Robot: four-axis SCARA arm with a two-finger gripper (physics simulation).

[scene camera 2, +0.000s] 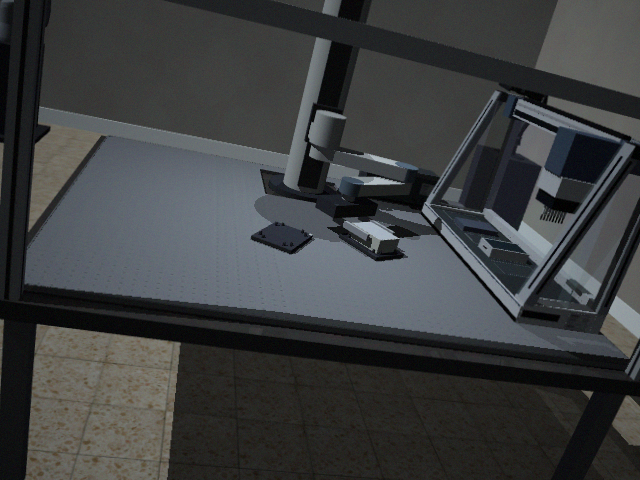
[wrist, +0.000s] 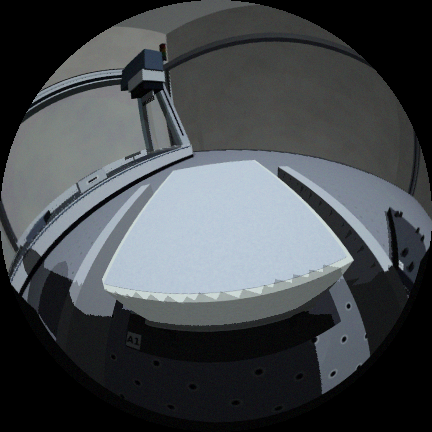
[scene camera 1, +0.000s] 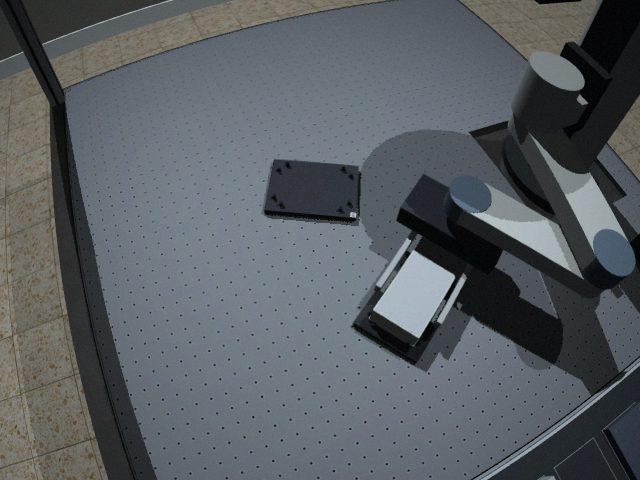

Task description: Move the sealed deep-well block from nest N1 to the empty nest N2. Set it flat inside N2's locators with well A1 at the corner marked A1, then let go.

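Places are measured from the arm's base along level axes (x ahead, y left, z up), in metres.
Pixels of known places: gripper, fingertip midpoint: [scene camera 2: 380, 236] [wrist: 214, 183] [scene camera 1: 407, 307]; arm's base, link origin: [scene camera 2: 301, 191].
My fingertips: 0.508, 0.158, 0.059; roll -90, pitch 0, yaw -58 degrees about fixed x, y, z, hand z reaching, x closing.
For each thing: its top centre in the pictures, then the offset to it from my fingertips, as dx, dy, dz. "pt": a spot on its surface instead. Level surfaces: height alone.
- white sealed block, top centre: [wrist: 215, 186] [scene camera 1: 416, 292] [scene camera 2: 375, 230] -0.022, -0.013, +0.008
- nest N2, top centre: [wrist: 221, 230] [scene camera 1: 412, 300] [scene camera 2: 372, 240] -0.022, -0.013, -0.025
- A1 tag, surface spot: [wrist: 133, 341] pt -0.115, -0.007, -0.034
- Nest N1, top centre: [scene camera 1: 313, 183] [scene camera 2: 284, 231] +0.029, -0.288, -0.025
- perforated table top, surface height: dz -0.046
- white pipette head, surface spot: [scene camera 2: 573, 160] pt +0.270, +0.327, +0.377
The white sealed block [scene camera 1: 413, 289] [scene camera 2: 385, 243] [wrist: 225, 235] looks level, at or very close above nest N2 [scene camera 1: 364, 321] [scene camera 2: 379, 256] [wrist: 170, 345]. Shadow hides whether its underside rests inside the locators. The A1 tag [wrist: 133, 341] shows at N2's near left corner in the wrist view; the block's own A1 well cannot be made out. My gripper [scene camera 1: 408, 304] [wrist: 214, 183] is shut on the block, with one finger along each long side. Nest N1 [scene camera 1: 315, 190] [scene camera 2: 281, 236] [wrist: 411, 236] is empty, with several dark locators. No nest number is readable.
The arm's links [scene camera 1: 522, 224] [scene camera 2: 379, 186] reach in above the perforated table top [scene camera 1: 232, 320] [scene camera 2: 180, 248]. A framed machine with a blue and white pipette head [scene camera 2: 573, 160] [wrist: 145, 72] stands on the N2 side. Dark frame posts edge the table.
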